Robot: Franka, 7 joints.
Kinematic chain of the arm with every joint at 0, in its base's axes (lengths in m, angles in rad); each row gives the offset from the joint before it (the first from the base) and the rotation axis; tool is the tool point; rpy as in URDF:
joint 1: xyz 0 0 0.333 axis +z
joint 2: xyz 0 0 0 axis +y
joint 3: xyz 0 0 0.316 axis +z
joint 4: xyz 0.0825 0 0 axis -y
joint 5: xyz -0.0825 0 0.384 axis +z
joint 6: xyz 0 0 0 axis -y
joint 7: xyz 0.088 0 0 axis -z
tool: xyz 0 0 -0.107 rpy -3.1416 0 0
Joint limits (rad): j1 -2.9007..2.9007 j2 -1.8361..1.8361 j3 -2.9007..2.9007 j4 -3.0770..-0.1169 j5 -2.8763..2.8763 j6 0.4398..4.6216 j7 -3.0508..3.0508
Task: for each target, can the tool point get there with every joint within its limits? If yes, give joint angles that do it. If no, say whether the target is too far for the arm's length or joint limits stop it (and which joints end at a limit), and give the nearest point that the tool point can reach.
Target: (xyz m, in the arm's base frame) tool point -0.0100 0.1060 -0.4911
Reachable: no: joint limits stop it (at a limit: joint 2) | nearest point -0.0137 0.1455 -0.3428 | short by 0.154 m
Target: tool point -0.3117 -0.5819 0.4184
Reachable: yes | joints -2.4468 0.4636 0.6522 -1.6986 -1.6725 1.4997 1.8700
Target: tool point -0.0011 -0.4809 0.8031
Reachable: yes | joints 0.1499 -1.0113 -0.8206 -1.7021 1.8926 2.9355 -0.8049
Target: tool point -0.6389 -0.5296 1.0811
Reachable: no: too far | nearest point -0.4906 -0.4066 0.9074 | short by 0.259 m
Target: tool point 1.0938 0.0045 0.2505
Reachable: no: too far | nearest point 0.8555 0.0035 0.2685 | short by 0.239 m
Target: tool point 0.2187 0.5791 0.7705
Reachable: yes | joints 0.1386 0.6951 1.7267 -1.1992 -0.5367 1.9755 0.5992
